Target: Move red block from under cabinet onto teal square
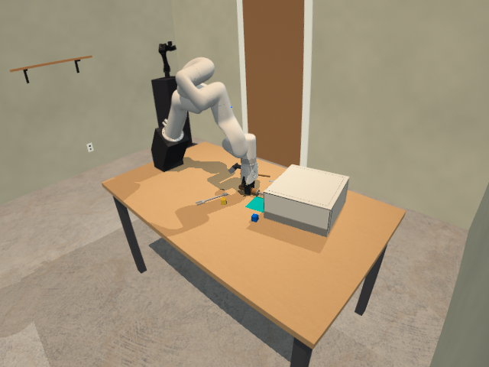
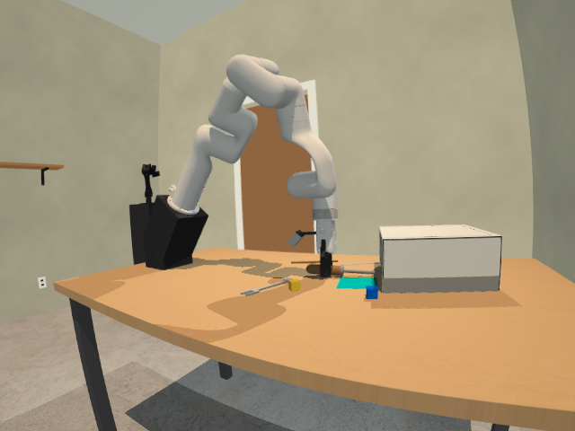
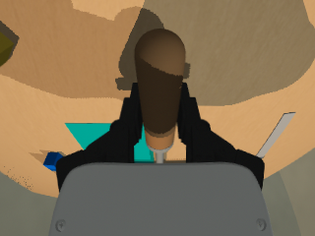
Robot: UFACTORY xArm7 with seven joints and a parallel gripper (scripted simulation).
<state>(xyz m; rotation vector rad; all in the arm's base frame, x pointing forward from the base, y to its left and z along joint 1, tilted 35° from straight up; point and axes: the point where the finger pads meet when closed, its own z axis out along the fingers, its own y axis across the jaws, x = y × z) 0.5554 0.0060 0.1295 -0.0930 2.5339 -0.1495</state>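
Now: hand 140 mm to the left of the grey fork-like tool, 130 mm past it and 20 mm above it. The rest, counted from my hand: yellow block 140 mm to the right, 60 mm behind, 10 mm below; then teal square 100 mm ahead, 60 mm to the right, 20 mm below; then grey rod 180 mm to the left, 90 mm ahead, 20 mm below.
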